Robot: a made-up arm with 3 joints.
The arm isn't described. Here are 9 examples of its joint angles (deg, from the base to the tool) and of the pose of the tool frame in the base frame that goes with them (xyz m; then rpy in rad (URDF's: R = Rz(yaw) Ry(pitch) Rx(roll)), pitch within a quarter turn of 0, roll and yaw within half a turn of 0).
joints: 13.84 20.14 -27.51
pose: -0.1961 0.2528 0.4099 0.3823 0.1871 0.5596
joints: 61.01 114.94 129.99
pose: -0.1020 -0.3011 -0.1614 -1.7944 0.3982 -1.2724
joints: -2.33 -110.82 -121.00
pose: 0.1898 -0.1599 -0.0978 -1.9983 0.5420 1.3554
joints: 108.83 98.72 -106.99
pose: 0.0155 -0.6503 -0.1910 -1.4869 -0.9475 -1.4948
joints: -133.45 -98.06 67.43
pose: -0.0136 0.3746 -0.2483 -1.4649 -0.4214 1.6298
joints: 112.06 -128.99 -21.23
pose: 0.1016 -0.2586 0.3422 1.3317 -0.0635 -2.1990
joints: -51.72 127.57 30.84
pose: -0.1580 0.2148 -0.0018 -1.9582 0.0192 -2.1219
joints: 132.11 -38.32 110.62
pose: 0.1721 -0.0494 -0.3287 -2.2509 0.5799 1.9074
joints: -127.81 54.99 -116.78
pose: -0.3229 0.5425 -0.1692 -2.8850 1.1986 -2.3616
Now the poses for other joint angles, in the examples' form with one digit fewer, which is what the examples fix.
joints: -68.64 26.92 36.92
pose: 0.147 0.153 -0.037 -1.203 -0.442 -0.662
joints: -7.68 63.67 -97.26
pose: -0.265 0.089 0.722 1.116 0.020 1.627
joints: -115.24 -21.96 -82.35
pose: -0.417 -0.026 -0.004 3.047 1.162 -1.255
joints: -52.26 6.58 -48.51
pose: -0.324 0.337 0.015 -0.659 0.693 0.544
